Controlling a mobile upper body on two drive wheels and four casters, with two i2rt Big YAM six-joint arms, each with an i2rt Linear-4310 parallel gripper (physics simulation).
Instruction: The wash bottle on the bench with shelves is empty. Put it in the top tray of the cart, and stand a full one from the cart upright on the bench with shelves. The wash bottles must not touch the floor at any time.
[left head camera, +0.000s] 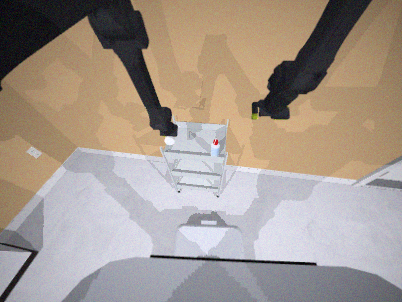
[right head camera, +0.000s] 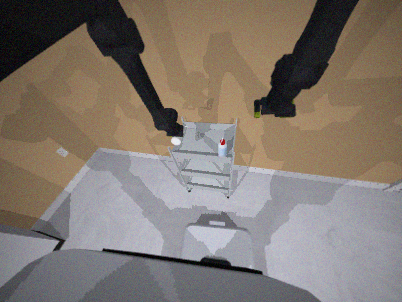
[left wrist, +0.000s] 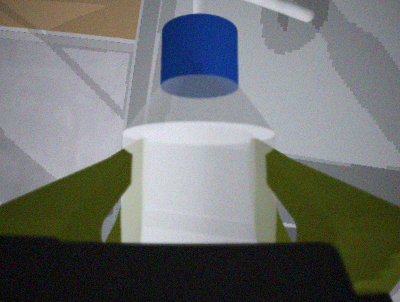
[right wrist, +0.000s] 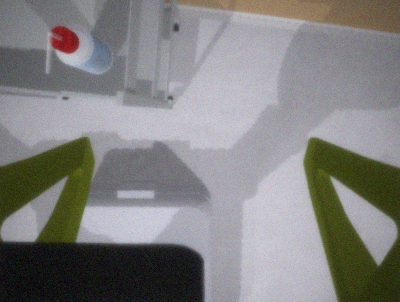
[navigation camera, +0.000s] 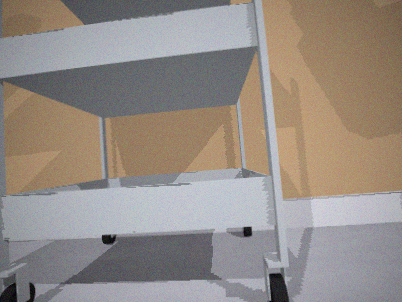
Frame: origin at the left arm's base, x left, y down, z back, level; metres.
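Where they show: left gripper, fingertip midpoint: (left head camera: 172, 133) (right head camera: 179, 133) (left wrist: 198, 150); right gripper, fingertip midpoint: (left head camera: 262, 118) (right head camera: 267, 116) (right wrist: 199, 149).
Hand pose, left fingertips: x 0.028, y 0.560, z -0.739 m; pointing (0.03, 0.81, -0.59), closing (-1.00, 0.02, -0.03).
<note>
After its pixels a point has its place.
My left gripper (left head camera: 170, 131) @[x 0.028, y 0.560, z -0.739 m] (right head camera: 175, 131) @[x 0.028, y 0.560, z -0.739 m] (left wrist: 198, 150) @[x 0.028, y 0.560, z -0.739 m] is shut on a white wash bottle (left head camera: 169, 141) @[x 0.025, y 0.539, z -0.646 m] (right head camera: 176, 141) @[x 0.021, y 0.537, z -0.646 m] (left wrist: 199, 200) @[x 0.026, y 0.517, z -0.724 m] with a blue cap, above the left edge of the cart's top tray; its exact height and tilt are unclear. A wash bottle (left head camera: 215, 149) @[x -0.259, y 0.658, z -0.686 m] (right head camera: 222, 149) @[x -0.259, y 0.659, z -0.686 m] (right wrist: 96, 56) @[x -0.286, y 0.665, z -0.699 m] with a red cap and pale blue contents stands in the cart's top tray at the front right. The grey cart (left head camera: 195, 152) @[x -0.115, y 0.747, z -0.725 m] (right head camera: 202, 153) @[x -0.111, y 0.747, z -0.716 m] (navigation camera: 130, 212) @[x -0.114, y 1.248, z -0.653 m] stands ahead. My right gripper (left head camera: 268, 117) @[x -0.448, y 0.324, z -0.597 m] (right head camera: 272, 117) @[x -0.448, y 0.324, z -0.597 m] (right wrist: 199, 149) @[x -0.448, y 0.324, z -0.597 m] is open and empty, to the right of the cart. The bench with shelves cannot be made out.
A tan wall (left head camera: 300, 145) @[x -1.026, y 0.877, z -0.922 m] (navigation camera: 345, 165) @[x -0.681, y 1.231, z -0.963 m] rises close behind the cart. My grey base (left head camera: 210, 280) fills the bottom of the left head camera view. A pale dark-edged surface (left head camera: 12, 270) @[x 1.254, y 1.257, z 0.037 m] shows at its lower left. The navigation camera shows the cart's wheels (navigation camera: 278, 287) @[x -0.320, y 1.367, z -0.631 m] very close.
</note>
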